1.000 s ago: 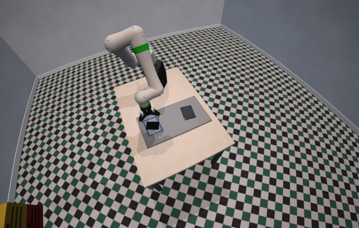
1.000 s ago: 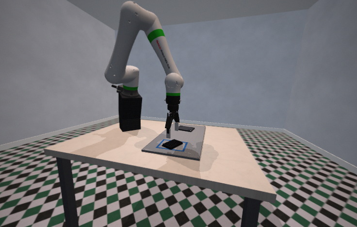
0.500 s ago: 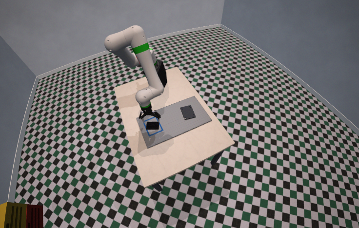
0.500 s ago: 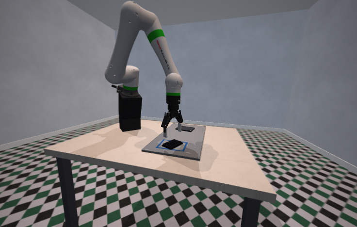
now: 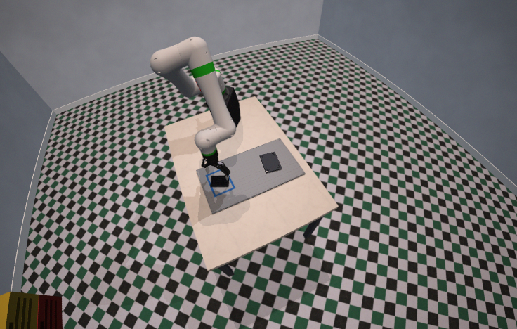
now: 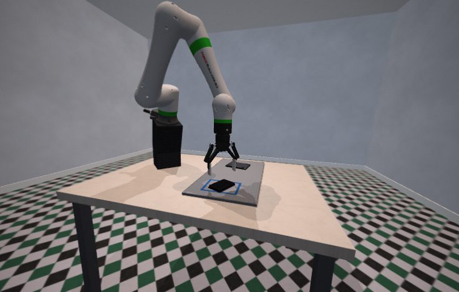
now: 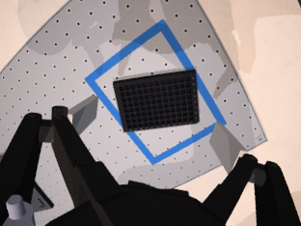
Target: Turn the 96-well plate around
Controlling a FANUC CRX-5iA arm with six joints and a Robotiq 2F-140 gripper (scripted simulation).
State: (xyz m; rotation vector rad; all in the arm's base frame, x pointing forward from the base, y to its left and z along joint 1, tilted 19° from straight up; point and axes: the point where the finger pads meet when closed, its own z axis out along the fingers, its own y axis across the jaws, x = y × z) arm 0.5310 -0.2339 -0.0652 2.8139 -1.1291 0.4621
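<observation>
The black 96-well plate lies 8 cm below my hand. Round my hand: dark plate nest N1: 39 cm to the left, 8 cm below, 1 cm ahead; then white A1 mark: 32 cm to the left, 8 cm below, 7 cm ahead.
</observation>
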